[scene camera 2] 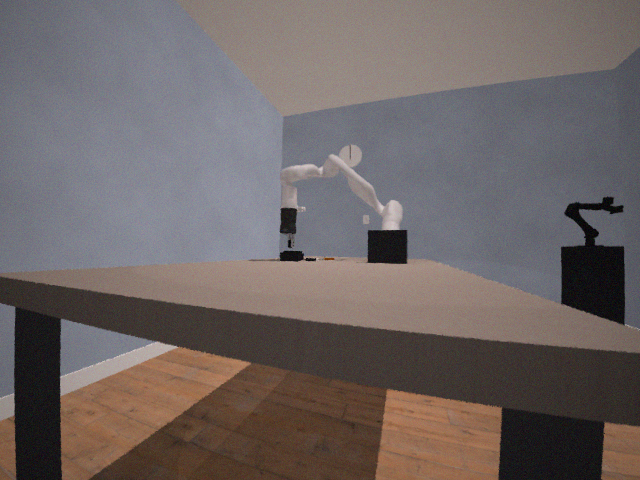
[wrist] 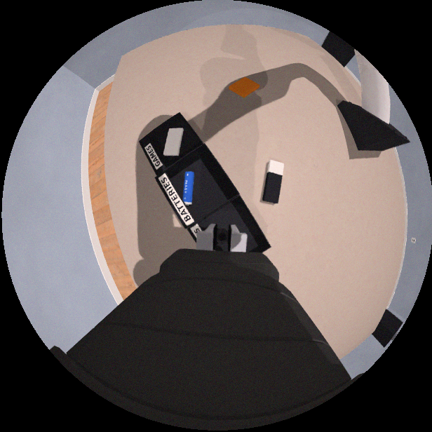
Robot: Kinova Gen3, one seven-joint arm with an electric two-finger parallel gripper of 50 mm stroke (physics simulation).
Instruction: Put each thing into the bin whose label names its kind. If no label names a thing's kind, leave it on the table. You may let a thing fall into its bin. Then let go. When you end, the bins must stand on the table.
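Frame: origin at the arm's base, x ahead, y left, z up, level; millimetres.
Seen in the pictures: gripper, fingertip midpoint: (scene camera 2: 290, 247); arm's base, link origin: (scene camera 2: 389, 247).
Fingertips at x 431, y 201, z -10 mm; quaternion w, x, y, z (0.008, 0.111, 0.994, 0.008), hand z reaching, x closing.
Offsets run from my fingertips to a thing's middle.
My gripper (scene camera 2: 291, 244) (wrist: 222, 233) is shut on a small dark nut-like thing (wrist: 223, 234), partly hidden by the fingers. It hangs above the black bins @(42 mm down, 26 mm ahead, 65 mm right) (scene camera 2: 291, 255), over the compartment at the near end in the wrist view, whose label is mostly hidden; an "S" shows. The middle bin, labelled BATTERIES (wrist: 175, 199), holds a blue battery (wrist: 188, 187). The far bin, labelled GAMES (wrist: 153, 156), holds a light grey block (wrist: 173, 141). A black-and-white block @(58 mm down, 89 mm back, 56 mm right) (wrist: 272, 182) (scene camera 2: 310, 259) and an orange square thing @(60 mm down, 91 mm back, 261 mm right) (wrist: 244, 87) (scene camera 2: 329, 258) lie on the table (wrist: 320, 215) outside the bins.
The arm's black pedestal (scene camera 2: 387, 246) (wrist: 372, 131) stands on the table, to the right of the bins. A second, black arm (scene camera 2: 584, 219) stands on its own black stand (scene camera 2: 592, 279) beyond the table at the right. A blue wall (scene camera 2: 155, 180) rises at the left.
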